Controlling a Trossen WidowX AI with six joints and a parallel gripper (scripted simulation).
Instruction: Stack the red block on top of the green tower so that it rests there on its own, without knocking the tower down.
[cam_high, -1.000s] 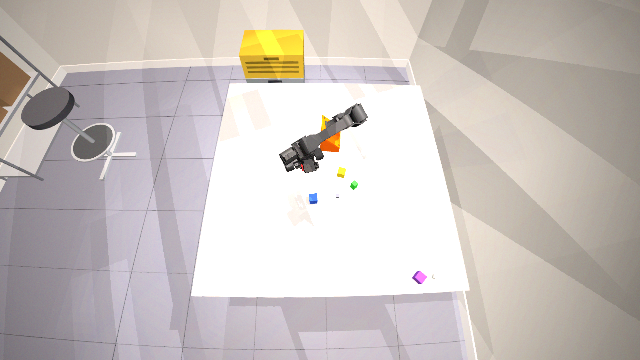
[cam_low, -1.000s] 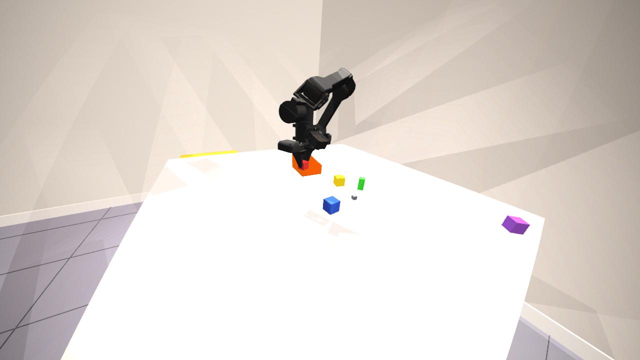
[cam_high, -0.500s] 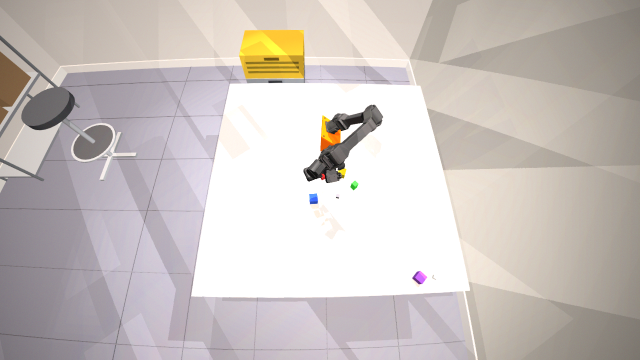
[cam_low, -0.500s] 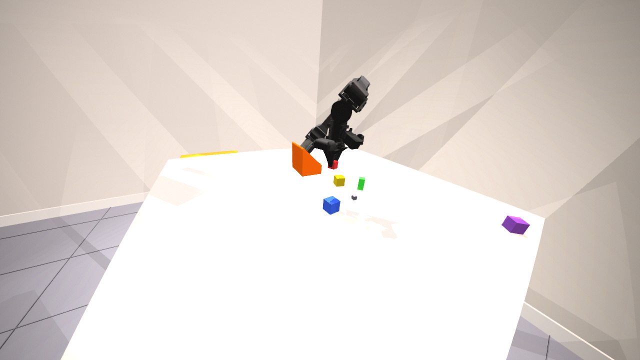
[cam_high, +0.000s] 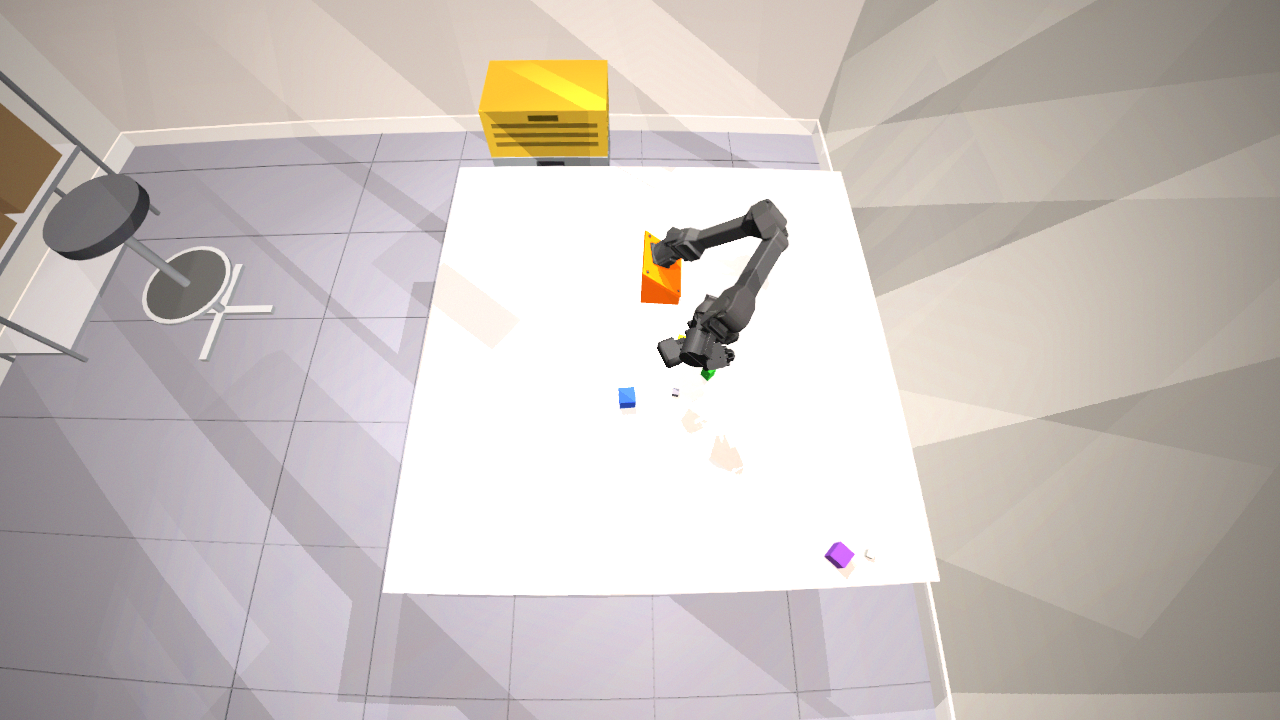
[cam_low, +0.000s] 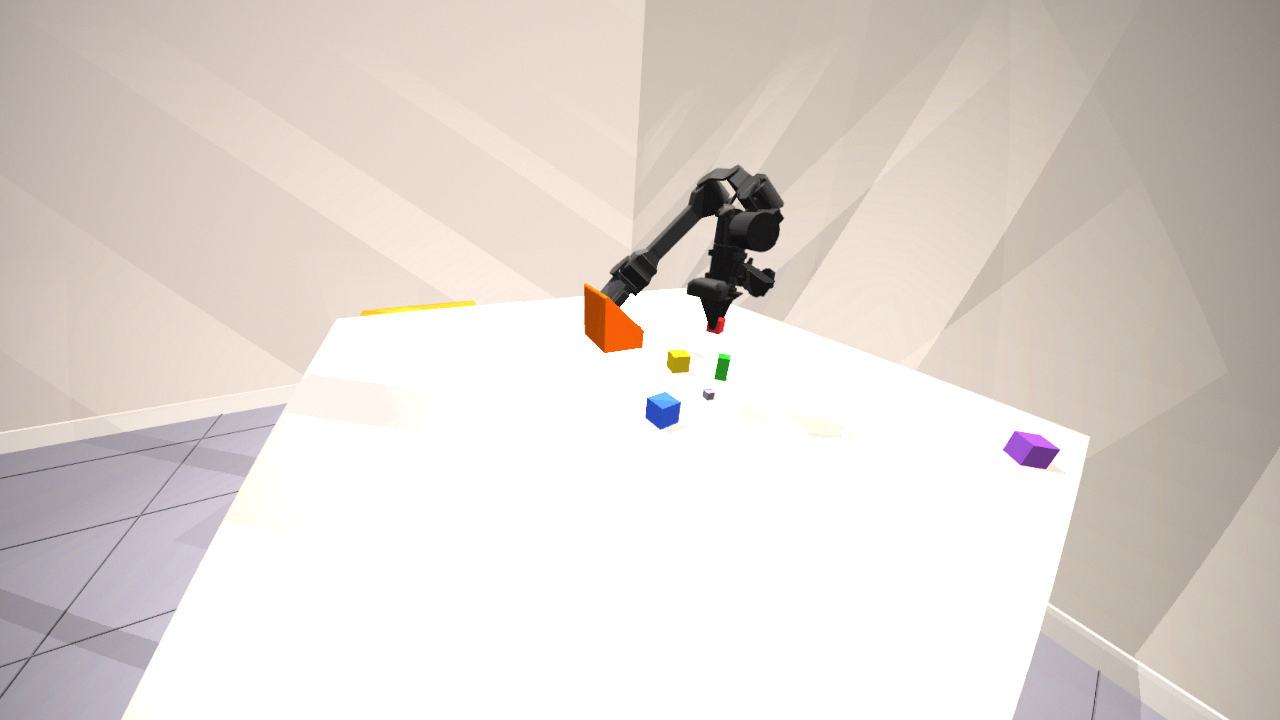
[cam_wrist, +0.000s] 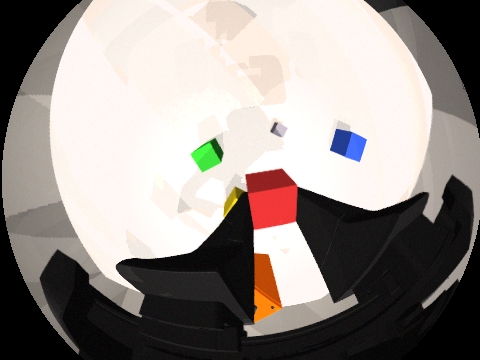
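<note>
My gripper tip is 11 cm above the yellow cube and 9 cm past it. Also, from my gripper tip: blue cube: 17 cm to the right, 11 cm below, 5 cm ahead; red block: 1 cm above; tiny grey cube: 12 cm below, 4 cm to the right, 4 cm ahead.
</note>
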